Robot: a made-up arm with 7 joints. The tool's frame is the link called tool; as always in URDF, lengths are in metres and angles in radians.
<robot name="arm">
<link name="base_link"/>
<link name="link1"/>
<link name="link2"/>
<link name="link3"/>
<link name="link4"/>
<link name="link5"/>
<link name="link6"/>
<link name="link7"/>
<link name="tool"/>
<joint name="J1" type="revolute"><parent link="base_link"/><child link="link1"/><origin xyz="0 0 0.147" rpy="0 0 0"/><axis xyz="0 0 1"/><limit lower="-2.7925" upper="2.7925" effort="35" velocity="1.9"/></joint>
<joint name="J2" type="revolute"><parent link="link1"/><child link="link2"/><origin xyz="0 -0.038 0.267" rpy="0 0 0"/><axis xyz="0 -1 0"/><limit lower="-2.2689" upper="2.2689" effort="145" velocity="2.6"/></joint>
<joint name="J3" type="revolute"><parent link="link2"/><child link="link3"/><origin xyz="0 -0.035 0.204" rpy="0 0 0"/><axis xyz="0 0 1"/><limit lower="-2.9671" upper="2.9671" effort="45" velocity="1.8"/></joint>
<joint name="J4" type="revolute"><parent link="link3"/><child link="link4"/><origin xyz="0.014 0.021 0.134" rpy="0 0 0"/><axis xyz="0 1 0"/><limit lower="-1.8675" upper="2.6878" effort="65" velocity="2.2"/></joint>
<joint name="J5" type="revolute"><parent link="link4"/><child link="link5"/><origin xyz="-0.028 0.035 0.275" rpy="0 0 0"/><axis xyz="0 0 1"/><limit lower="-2.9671" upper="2.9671" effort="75" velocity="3.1"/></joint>
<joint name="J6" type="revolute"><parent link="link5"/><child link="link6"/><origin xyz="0 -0.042 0.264" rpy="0 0 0"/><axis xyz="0 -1 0"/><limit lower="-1.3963" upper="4.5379" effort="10" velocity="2.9"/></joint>
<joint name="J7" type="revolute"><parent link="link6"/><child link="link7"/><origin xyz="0.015 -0.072 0.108" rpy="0 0 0"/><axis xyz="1 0 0"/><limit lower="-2.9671" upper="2.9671" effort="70" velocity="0.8"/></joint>
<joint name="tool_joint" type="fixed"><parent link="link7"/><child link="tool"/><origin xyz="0 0 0" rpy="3.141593 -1.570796 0"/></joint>
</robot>
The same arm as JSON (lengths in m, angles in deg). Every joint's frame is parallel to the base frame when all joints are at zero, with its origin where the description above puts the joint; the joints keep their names.
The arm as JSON. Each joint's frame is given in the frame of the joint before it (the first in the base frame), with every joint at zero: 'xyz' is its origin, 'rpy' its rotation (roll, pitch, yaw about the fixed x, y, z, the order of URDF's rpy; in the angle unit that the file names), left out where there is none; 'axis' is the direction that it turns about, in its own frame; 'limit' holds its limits. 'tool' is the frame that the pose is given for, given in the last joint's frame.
{"units": {"length": "m", "angle": "deg"}, "joints": [
  {"name": "J1", "type": "revolute", "origin": {"xyz": [0.0, 0.0, 0.147]}, "axis": "+z", "limit": {"lower": -160.0, "upper": 160.0}},
  {"name": "J2", "type": "revolute", "origin": {"xyz": [0.0, -0.038, 0.267]}, "axis": "-y", "limit": {"lower": -130.0, "upper": 130.0}},
  {"name": "J3", "type": "revolute", "origin": {"xyz": [0.0, -0.035, 0.204]}, "axis": "+z", "limit": {"lower": -170.0, "upper": 170.0}},
  {"name": "J4", "type": "revolute", "origin": {"xyz": [0.014, 0.021, 0.134]}, "axis": "+y", "limit": {"lower": -107.0, "upper": 154.0}},
  {"name": "J5", "type": "revolute", "origin": {"xyz": [-0.028, 0.035, 0.275]}, "axis": "+z", "limit": {"lower": -170.0, "upper": 170.0}},
  {"name": "J6", "type": "revolute", "origin": {"xyz": [0.0, -0.042, 0.264]}, "axis": "-y", "limit": {"lower": -80.0, "upper": 260.0}},
  {"name": "J7", "type": "revolute", "origin": {"xyz": [0.015, -0.072, 0.108]}, "axis": "+x", "limit": {"lower": -170.0, "upper": 170.0}}
], "tool": {"origin": {"xyz": [0.0, 0.0, 0.0], "rpy": [-180.0, -90.0, 0.0]}}}

